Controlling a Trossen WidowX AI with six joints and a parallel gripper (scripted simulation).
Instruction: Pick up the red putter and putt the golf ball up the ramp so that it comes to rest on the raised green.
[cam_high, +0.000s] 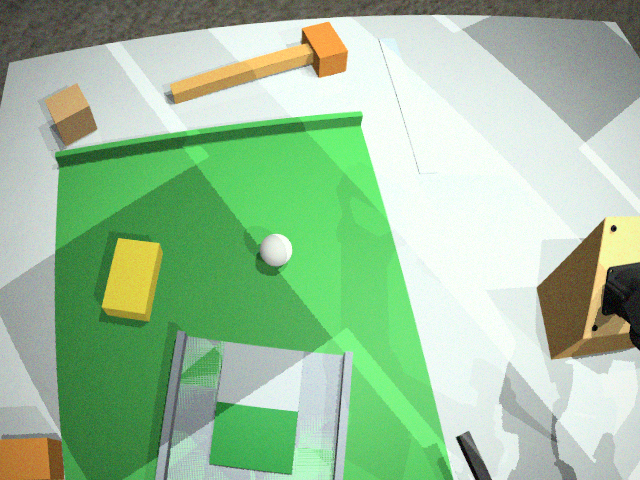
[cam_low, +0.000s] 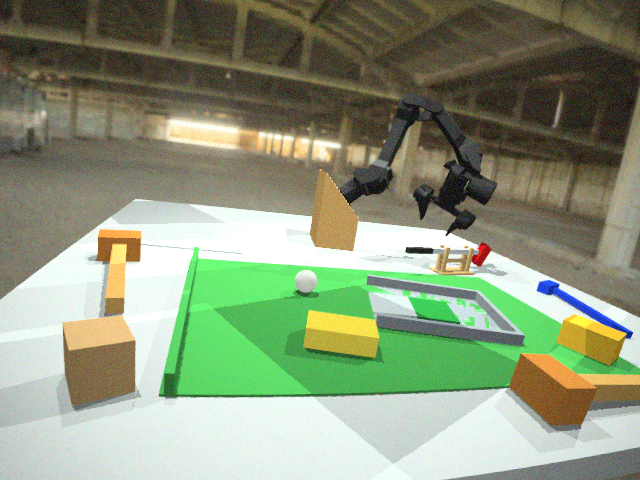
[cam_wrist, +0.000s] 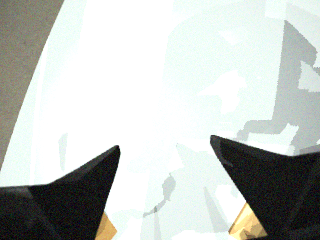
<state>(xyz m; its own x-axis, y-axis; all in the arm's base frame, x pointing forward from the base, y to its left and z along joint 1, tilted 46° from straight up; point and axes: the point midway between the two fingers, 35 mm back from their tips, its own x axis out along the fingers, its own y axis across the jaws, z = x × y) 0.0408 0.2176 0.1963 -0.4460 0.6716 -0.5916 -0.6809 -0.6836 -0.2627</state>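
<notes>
My gripper tip is 160 mm short of the red putter, 20 mm to the left of it and 30 mm above it. Round my gripper tip: white golf ball (390 mm ahead, 440 mm to the right, 70 mm below); then green mat (460 mm ahead, 290 mm to the right, 90 mm below); then blue stick (380 mm ahead, 220 mm to the left, 80 mm below).
</notes>
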